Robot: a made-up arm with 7 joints.
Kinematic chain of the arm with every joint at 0, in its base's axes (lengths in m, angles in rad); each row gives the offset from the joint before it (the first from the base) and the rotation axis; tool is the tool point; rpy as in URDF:
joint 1: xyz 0 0 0.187 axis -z
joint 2: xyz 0 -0.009 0.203 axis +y
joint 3: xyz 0 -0.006 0.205 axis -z
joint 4: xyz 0 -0.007 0.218 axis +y
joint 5: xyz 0 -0.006 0.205 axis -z
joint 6: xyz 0 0 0.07 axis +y
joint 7: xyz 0 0 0.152 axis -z
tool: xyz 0 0 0 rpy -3.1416 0 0
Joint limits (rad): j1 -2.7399..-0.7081 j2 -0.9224..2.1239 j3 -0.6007..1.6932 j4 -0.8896..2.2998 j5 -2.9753..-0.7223 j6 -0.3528..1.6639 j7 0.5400..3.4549
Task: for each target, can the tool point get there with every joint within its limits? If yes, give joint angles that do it. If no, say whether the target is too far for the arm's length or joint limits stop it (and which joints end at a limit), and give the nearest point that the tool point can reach.
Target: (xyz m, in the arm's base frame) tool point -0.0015 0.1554 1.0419
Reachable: yes | joints -1.3157 -0.4220 -0.0792 1.2576 -1.0594 0.2792 2.2257
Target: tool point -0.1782 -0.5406 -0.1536
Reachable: no: joint limits stop it (at a limit: joint 1, joint 2, joint 3) | nearest point -0.2074 -0.1871 -0.0387 | short by 0.373 m
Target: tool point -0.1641 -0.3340 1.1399
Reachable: yes | joints -1.1677 -0.3936 0.0577 -0.0362 -2.3318 0.4179 1.0757
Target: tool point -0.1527 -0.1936 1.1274
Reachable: yes | joints -1.2460 -0.6377 -0.1642 0.6055 -1.0112 0.5592 2.6539
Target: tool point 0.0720 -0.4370 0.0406
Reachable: no: joint limits stop it (at a limit: joint 1, joint 2) | nearest point 0.1550 -0.1776 0.0906 | short by 0.277 m
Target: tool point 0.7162 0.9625 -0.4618
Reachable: no: too far | nearest point 0.4191 0.5633 -0.0886 | short by 0.622 m
